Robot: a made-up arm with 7 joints.
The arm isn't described. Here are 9 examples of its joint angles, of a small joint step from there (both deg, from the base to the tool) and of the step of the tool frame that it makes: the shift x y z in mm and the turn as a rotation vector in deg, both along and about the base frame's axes.
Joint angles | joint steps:
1: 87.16 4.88 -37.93 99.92 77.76 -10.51 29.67 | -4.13 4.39 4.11 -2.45 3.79 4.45 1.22
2: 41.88 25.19 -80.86 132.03 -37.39 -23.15 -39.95 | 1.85 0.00 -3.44 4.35 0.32 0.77 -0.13
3: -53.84 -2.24 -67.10 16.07 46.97 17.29 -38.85 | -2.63 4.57 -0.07 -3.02 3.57 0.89 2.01
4: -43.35 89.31 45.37 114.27 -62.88 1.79 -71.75 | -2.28 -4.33 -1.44 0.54 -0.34 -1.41 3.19
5: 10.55 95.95 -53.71 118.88 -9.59 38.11 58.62 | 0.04 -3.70 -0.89 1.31 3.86 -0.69 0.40
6: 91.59 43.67 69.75 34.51 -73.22 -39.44 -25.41 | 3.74 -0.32 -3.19 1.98 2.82 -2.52 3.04
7: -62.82 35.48 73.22 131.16 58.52 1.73 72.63 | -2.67 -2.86 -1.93 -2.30 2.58 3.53 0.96
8: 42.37 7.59 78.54 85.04 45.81 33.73 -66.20 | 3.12 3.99 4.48 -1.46 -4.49 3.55 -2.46
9: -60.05 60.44 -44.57 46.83 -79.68 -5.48 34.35 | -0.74 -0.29 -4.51 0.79 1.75 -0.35 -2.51
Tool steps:
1: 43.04 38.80 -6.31 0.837 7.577 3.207
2: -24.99 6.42 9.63 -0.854 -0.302 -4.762
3: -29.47 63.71 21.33 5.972 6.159 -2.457
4: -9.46 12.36 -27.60 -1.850 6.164 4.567
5: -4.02 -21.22 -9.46 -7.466 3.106 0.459
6: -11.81 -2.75 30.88 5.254 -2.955 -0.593
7: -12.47 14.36 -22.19 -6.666 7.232 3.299
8: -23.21 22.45 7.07 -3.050 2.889 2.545
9: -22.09 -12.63 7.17 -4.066 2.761 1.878
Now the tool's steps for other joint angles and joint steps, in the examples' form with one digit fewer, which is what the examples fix.
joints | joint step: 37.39 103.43 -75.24 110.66 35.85 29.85 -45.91 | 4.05 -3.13 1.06 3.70 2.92 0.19 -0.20
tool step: 17.1 -35.5 13.2 -6.52 -4.38 -3.31
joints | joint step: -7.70 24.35 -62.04 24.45 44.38 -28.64 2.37 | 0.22 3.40 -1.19 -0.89 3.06 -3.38 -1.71
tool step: -1.3 37.9 8.7 4.09 -3.30 2.20
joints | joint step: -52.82 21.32 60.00 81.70 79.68 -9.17 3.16 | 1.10 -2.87 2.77 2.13 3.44 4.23 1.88
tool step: -6.9 -6.0 6.5 -3.31 -5.27 -0.37
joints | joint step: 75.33 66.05 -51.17 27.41 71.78 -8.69 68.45 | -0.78 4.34 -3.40 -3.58 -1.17 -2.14 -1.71
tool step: -46.6 36.4 -10.8 3.08 3.85 9.05
